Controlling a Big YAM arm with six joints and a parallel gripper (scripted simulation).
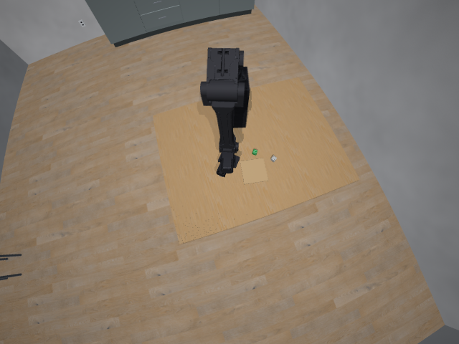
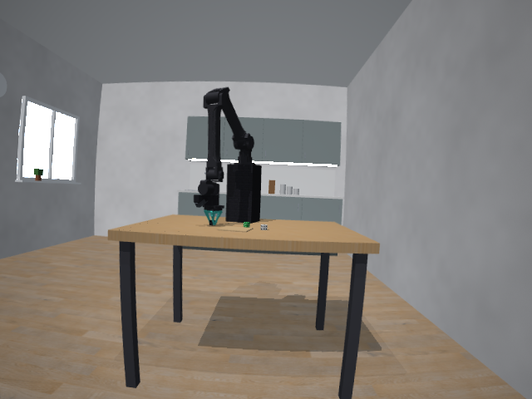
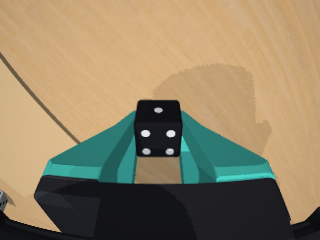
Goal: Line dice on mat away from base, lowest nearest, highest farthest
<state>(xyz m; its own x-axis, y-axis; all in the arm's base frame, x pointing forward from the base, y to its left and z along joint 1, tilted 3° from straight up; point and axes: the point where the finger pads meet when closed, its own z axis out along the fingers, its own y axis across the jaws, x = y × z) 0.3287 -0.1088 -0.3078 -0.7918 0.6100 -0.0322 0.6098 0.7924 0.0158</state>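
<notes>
My gripper is now 130 mm to the right of the mat, 70 mm short of it and 10 mm above it. Round my hand: green die: 170 mm to the left, 40 mm behind; then white die: 260 mm to the left, 30 mm ahead; then black die: right at my hand.
</notes>
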